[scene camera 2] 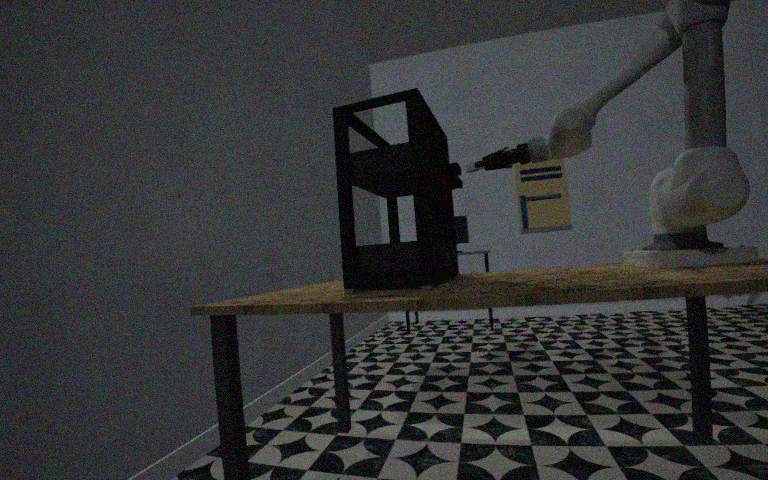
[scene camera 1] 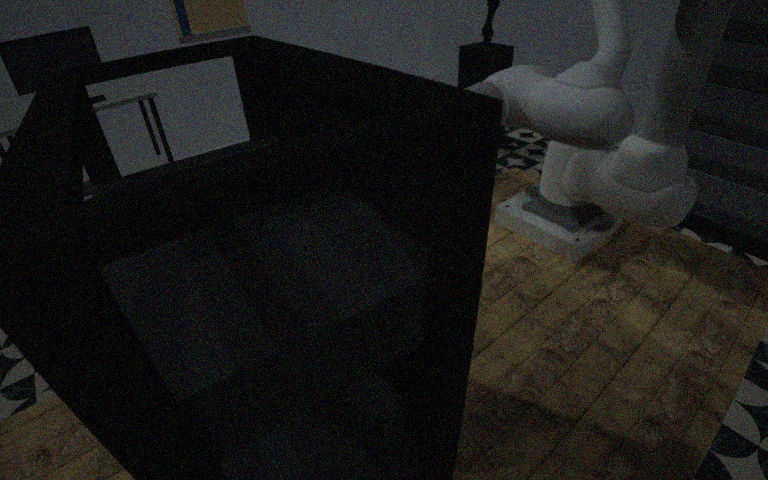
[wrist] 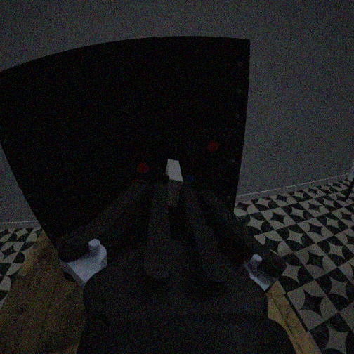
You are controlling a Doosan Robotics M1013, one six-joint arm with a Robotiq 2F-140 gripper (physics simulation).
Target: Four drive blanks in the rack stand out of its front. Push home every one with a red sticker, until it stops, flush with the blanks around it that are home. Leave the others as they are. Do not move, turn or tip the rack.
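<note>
The black rack (scene camera 1: 453, 169) (scene camera 2: 436, 198) (wrist: 100, 100) stands upright on the table. In scene camera 2, dark drive blanks (scene camera 2: 456, 176) jut from its front. In the wrist view, one red sticker (wrist: 213, 146) is at the right and another red sticker (wrist: 142, 168) is left of the fingertips; a fainter red patch lies just below it. A blue sticker (wrist: 189, 178) is close right of the fingertips. The blanks' outlines are lost in the dark. My gripper (scene camera 2: 470, 168) (wrist: 171, 169) is shut and empty, its pale tips a short gap in front of the jutting blanks.
The wooden table (scene camera 1: 566, 350) (scene camera 2: 271, 300) carries the rack and the arm's base (scene camera 1: 532, 226) (scene camera 2: 679, 258). A yellow poster (scene camera 2: 543, 212) hangs on the wall behind. A small side table (scene camera 2: 475, 251) stands beyond the rack. The floor is patterned black and white.
</note>
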